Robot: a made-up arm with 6 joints.
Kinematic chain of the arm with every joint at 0, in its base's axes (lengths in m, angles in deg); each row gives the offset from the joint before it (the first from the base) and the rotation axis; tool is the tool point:
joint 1: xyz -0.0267 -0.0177 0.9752 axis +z
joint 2: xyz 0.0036 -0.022 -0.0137 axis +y
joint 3: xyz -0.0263 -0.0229 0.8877 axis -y
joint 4: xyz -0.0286 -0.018 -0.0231 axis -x
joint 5: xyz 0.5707 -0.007 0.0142 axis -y
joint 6: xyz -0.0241 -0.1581 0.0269 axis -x
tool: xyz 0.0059 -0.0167 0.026
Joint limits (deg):
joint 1: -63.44..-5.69
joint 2: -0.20..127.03
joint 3: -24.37..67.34
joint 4: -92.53..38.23
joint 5: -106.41..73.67
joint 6: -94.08..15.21
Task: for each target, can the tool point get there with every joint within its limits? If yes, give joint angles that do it. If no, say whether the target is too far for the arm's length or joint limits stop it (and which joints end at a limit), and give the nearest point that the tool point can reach.
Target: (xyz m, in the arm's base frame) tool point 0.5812 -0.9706 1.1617
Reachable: yes | joints -50.42 54.42 36.36 -80.66 35.88 2.96
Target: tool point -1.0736 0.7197 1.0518
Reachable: no: joint limits stop it (at a limit: joint 1, joint 2, joint 3) | nearest point -0.0942 -0.1807 0.3458 | short by 1.506 m
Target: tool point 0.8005 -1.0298 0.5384
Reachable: yes | joints -40.93 100.99 58.22 21.49 54.21 -3.76
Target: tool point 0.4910 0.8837 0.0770
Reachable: no: joint limits stop it (at a limit: joint 1, joint 4, joint 5, joint 6) | nearest point 0.3917 -0.1133 0.0770 | short by 1.002 m
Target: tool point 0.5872 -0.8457 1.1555
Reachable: yes | joints -43.80 49.93 20.78 -69.88 30.76 -0.28
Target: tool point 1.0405 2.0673 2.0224
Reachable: no: too far | nearest point 0.8105 -0.1550 2.0117 | short by 2.234 m
